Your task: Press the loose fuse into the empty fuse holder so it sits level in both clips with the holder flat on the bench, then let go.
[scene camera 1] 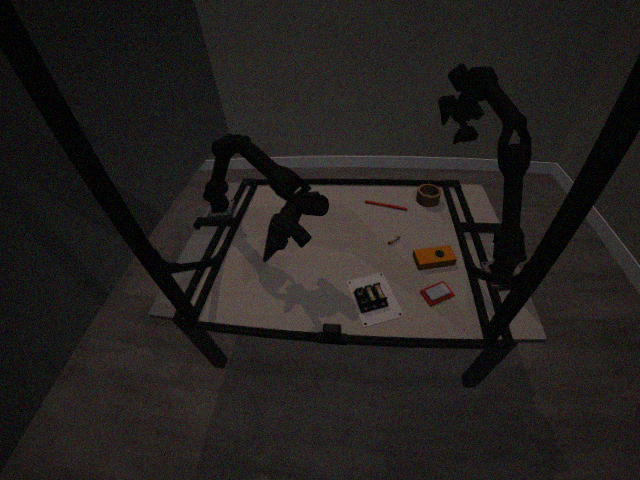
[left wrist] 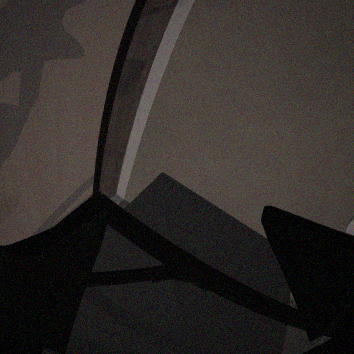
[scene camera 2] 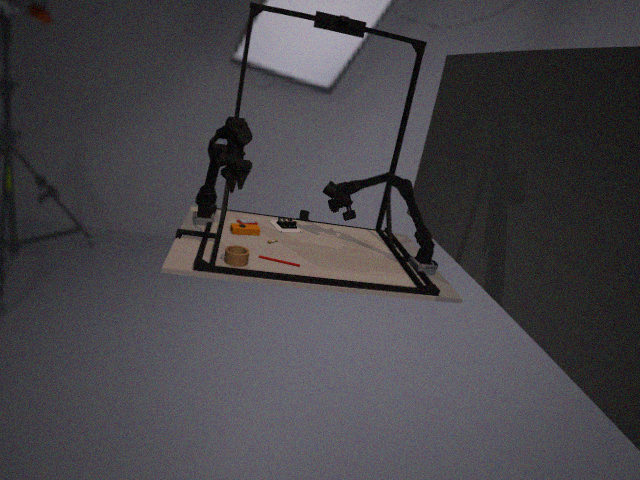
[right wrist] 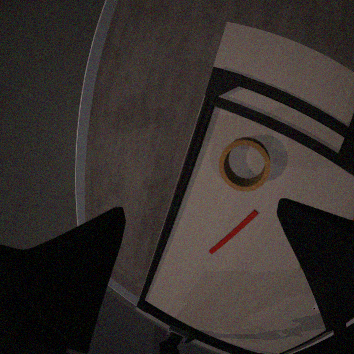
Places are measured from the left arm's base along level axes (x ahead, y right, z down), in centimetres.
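Pixels of known places: left gripper, fingertip midpoint: (scene camera 1: 265, 258) (left wrist: 186, 215); right gripper, fingertip midpoint: (scene camera 1: 448, 134) (scene camera 2: 235, 191) (right wrist: 203, 211); left arm's base, link origin: (scene camera 1: 220, 207) (scene camera 2: 423, 261) (right wrist: 176, 335); right arm's base, link origin: (scene camera 1: 501, 272) (scene camera 2: 204, 215).
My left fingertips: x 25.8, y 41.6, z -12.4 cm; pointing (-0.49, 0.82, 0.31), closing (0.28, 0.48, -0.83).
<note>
For each thing: its top centre in the pictures, then the offset to it from my left fingertips. "*": a spot on its surface instead.
- loose fuse, top centre: (scene camera 1: 394, 238) (scene camera 2: 272, 239) dx +40.9, dy -19.0, dz +15.7 cm
- white plate, surface spot: (scene camera 1: 391, 311) * dx +34.2, dy +9.5, dz +17.0 cm
- orange box, top centre: (scene camera 1: 435, 253) (scene camera 2: 245, 225) dx +52.3, dy -8.5, dz +13.8 cm
- red-edged tray, top centre: (scene camera 1: 437, 291) (scene camera 2: 247, 220) dx +49.4, dy +4.9, dz +15.8 cm
- red stick, top centre: (right wrist: 230, 234) (scene camera 1: 385, 204) (scene camera 2: 279, 260) dx +41.8, dy -39.2, dz +16.6 cm
- wooden ring, top centre: (right wrist: 243, 166) (scene camera 2: 237, 250) (scene camera 1: 429, 190) dx +60.0, dy -41.0, dz +12.2 cm
The loose fuse (scene camera 1: 393, 240) (scene camera 2: 272, 241), small and pale with brassy ends, lies on the bench behind the holder. The black fuse holder (scene camera 1: 370, 297) (scene camera 2: 286, 223) sits on a white plate (scene camera 1: 391, 311) near the front edge in scene camera 1. It carries two pale fuses; its left part looks empty, though dim. My left gripper (scene camera 1: 266, 255) (left wrist: 186, 215) is open and empty, above the bench, left of the holder in scene camera 1. My right gripper (scene camera 1: 449, 132) (scene camera 2: 236, 188) (right wrist: 203, 211) is open and empty, high above the right back. Neither wrist view shows the holder.
An orange box (scene camera 1: 434, 257) (scene camera 2: 245, 228) and a red-edged tray (scene camera 1: 437, 292) lie right of the holder in scene camera 1. A red stick (scene camera 1: 386, 205) (scene camera 2: 279, 260) (right wrist: 234, 232) and a wooden ring (scene camera 1: 428, 198) (scene camera 2: 236, 257) (right wrist: 245, 188) lie farther back. A black frame (scene camera 1: 273, 333) borders the bench.
</note>
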